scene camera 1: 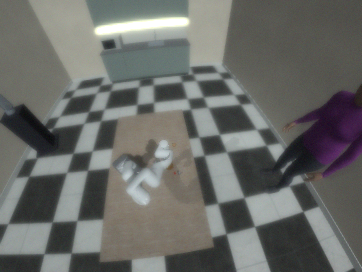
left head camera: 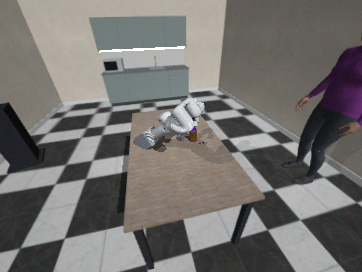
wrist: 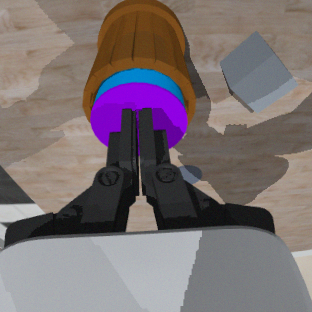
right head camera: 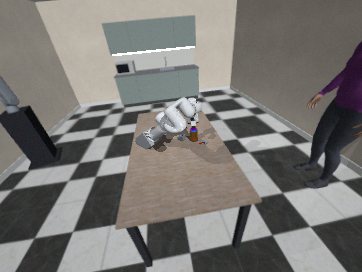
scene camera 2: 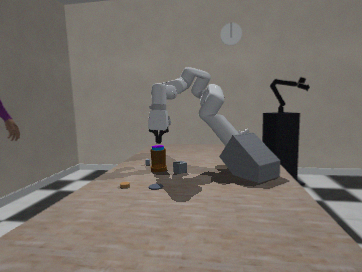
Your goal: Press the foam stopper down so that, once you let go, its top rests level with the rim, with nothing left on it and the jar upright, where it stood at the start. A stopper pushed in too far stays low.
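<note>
The brown jar [scene camera 2: 158,161] [wrist: 140,42] [left head camera: 193,137] [right head camera: 194,136] stands upright on the table. The foam stopper [scene camera 2: 158,147] [wrist: 107,117] has a purple top and a blue side, and it sits in the jar's mouth. Its top stands above the rim, with a band of blue side showing in the wrist view and scene camera 2. My gripper [scene camera 2: 158,142] [wrist: 137,127] is shut and empty. Its fingertips are over the stopper's top, with a small gap above it in scene camera 2. In scene camera 1 the arm largely hides the jar.
A grey block [scene camera 2: 180,167] [wrist: 257,72] lies beside the jar. A flat blue-grey disc [scene camera 2: 155,187] [wrist: 190,174] and an orange disc [scene camera 2: 125,185] lie on the table [scene camera 2: 200,225]. A small light grey piece [scene camera 2: 147,162] lies just behind the jar. A small red piece [scene camera 1: 175,173] also lies nearby.
</note>
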